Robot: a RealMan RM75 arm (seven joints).
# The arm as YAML. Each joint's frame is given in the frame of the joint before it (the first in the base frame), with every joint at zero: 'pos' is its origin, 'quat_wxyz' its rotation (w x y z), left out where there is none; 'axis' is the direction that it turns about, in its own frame. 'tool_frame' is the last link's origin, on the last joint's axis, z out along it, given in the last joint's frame.
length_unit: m
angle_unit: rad
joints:
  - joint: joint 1
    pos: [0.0, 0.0, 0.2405]
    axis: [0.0, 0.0, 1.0]
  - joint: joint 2
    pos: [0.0, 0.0, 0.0]
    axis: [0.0, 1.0, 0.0]
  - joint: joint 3
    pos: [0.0, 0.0, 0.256]
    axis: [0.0, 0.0, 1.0]
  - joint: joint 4
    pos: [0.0, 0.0, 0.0]
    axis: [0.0, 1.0, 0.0]
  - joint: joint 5
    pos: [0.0, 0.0, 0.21]
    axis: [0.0, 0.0, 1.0]
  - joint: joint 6
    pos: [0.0, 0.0, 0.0]
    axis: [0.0, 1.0, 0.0]
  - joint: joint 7
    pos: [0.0, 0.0, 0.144]
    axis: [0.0, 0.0, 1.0]
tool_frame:
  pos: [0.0, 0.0, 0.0]
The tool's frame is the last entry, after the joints.
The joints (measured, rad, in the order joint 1, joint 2, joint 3, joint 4, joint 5, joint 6, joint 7), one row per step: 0.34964, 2.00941, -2.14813, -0.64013, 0.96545, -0.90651, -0.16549; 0.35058, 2.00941, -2.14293, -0.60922, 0.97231, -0.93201, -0.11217; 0.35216, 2.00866, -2.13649, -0.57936, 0.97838, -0.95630, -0.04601; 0.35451, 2.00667, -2.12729, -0.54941, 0.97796, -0.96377, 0.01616; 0.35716, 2.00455, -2.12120, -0.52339, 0.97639, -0.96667, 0.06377; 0.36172, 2.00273, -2.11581, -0.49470, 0.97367, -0.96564, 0.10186; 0.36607, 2.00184, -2.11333, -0.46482, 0.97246, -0.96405, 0.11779; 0.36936, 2.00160, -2.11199, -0.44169, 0.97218, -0.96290, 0.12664; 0.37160, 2.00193, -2.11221, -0.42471, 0.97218, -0.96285, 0.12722
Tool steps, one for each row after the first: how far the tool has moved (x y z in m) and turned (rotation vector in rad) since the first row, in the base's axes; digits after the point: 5 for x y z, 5 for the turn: 0.00784, -0.00187, 0.00474, 0.01991, 0.04061, -0.01246; 0.01525, -0.00358, 0.00994, 0.03976, 0.09326, -0.02195; 0.02352, -0.00479, 0.01391, 0.04718, 0.13690, -0.03710; 0.03051, -0.00586, 0.01671, 0.04984, 0.16679, -0.05060; 0.03762, -0.00672, 0.01886, 0.04901, 0.18505, -0.06660; 0.04486, -0.00815, 0.02025, 0.04706, 0.18140, -0.08558; 0.05035, -0.00944, 0.02118, 0.04564, 0.17577, -0.10076; 0.05417, -0.01060, 0.02158, 0.04426, 0.16586, -0.11161
